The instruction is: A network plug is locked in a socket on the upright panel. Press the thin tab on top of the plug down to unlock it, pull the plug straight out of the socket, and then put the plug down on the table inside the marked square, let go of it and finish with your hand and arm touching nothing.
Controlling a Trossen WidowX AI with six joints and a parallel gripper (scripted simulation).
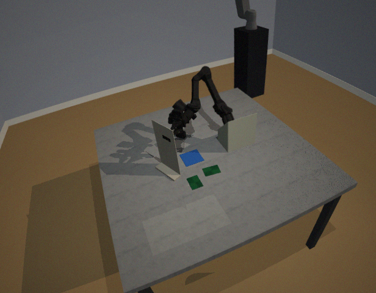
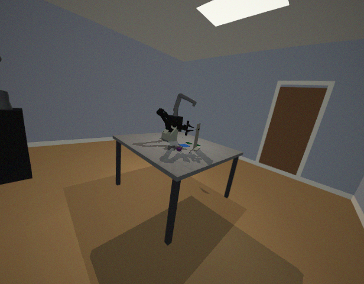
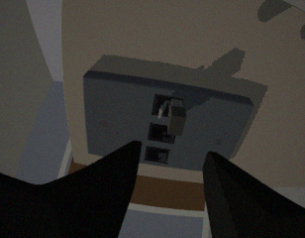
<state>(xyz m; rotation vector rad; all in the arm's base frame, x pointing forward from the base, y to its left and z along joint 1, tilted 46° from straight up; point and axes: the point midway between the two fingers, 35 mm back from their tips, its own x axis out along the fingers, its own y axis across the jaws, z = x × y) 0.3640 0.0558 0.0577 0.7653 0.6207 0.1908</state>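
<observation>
Now: the grey network plug 4 cm ahead of my gripper tip and 1 cm to the left of it. Round my gripper tip: purple object 23 cm to the right, 23 cm below; upright panel 10 cm below, 5 cm ahead, 3 cm to the left; blue marked square 25 cm below, 10 cm behind, 1 cm to the right.
</observation>
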